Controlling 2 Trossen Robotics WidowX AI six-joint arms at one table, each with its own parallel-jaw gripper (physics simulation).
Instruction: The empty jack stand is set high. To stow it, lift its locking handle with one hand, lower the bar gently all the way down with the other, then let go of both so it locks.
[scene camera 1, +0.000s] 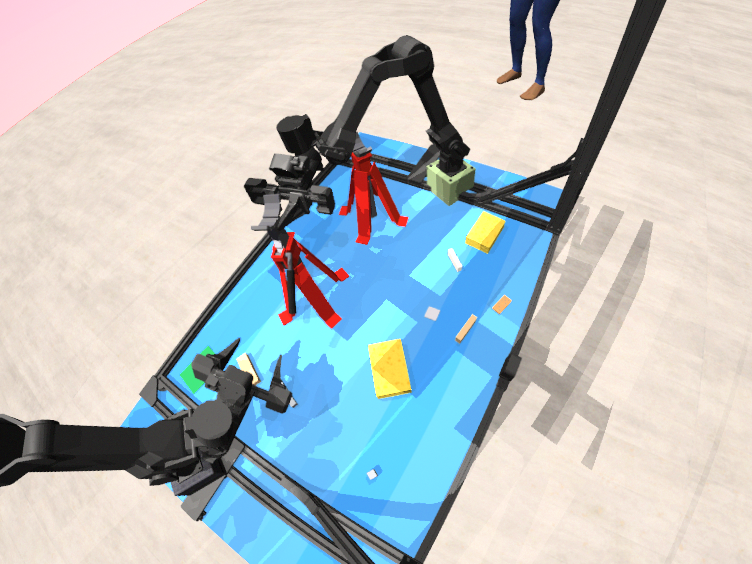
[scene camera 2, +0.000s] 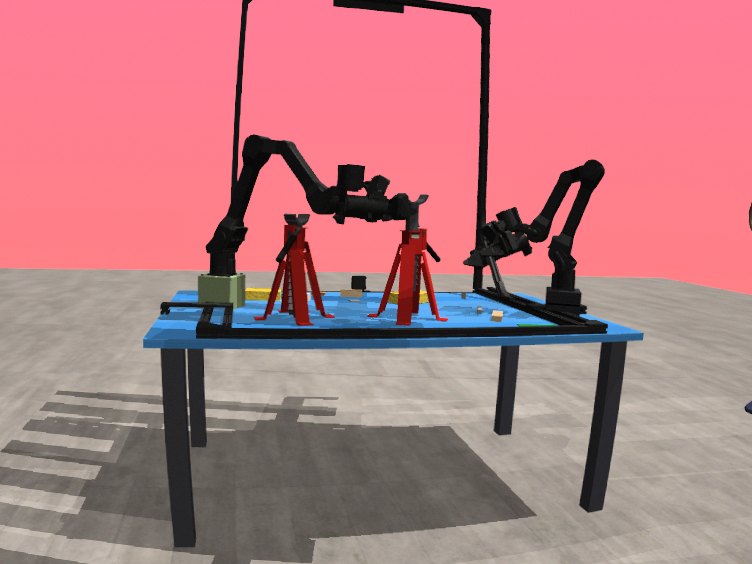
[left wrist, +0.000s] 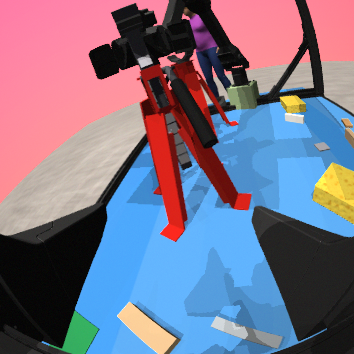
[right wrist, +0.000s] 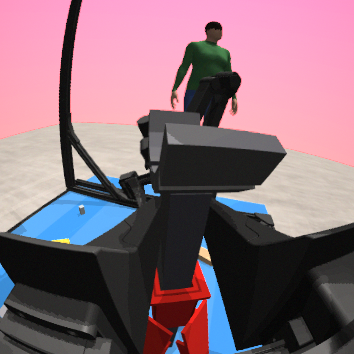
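Note:
The red jack stand (scene camera 1: 315, 296) (scene camera 2: 405, 291) (left wrist: 164, 165) stands upright, with its grey bar (scene camera 2: 414, 218) (right wrist: 185, 245) raised well above the collar. Its black locking handle (scene camera 1: 291, 291) (scene camera 2: 432, 250) (left wrist: 195, 112) slants down from the top on the side facing my left gripper. My right gripper (scene camera 1: 279, 230) (right wrist: 180, 203) is shut on the bar just below the saddle (right wrist: 220, 160). My left gripper (scene camera 1: 258, 349) (scene camera 2: 485, 276) (left wrist: 181, 213) is open and empty, above the table and apart from the stand and handle.
A second red stand (scene camera 1: 362, 194) (scene camera 2: 298, 291) stands nearby with its saddle low. Two yellow sponges (scene camera 1: 389, 369) (scene camera 1: 484, 231) lie on the table. A tan block (scene camera 1: 247, 368) (left wrist: 147, 330), a green piece (left wrist: 82, 335) and a pale strip (left wrist: 245, 332) lie near my left gripper. Black rails border the table.

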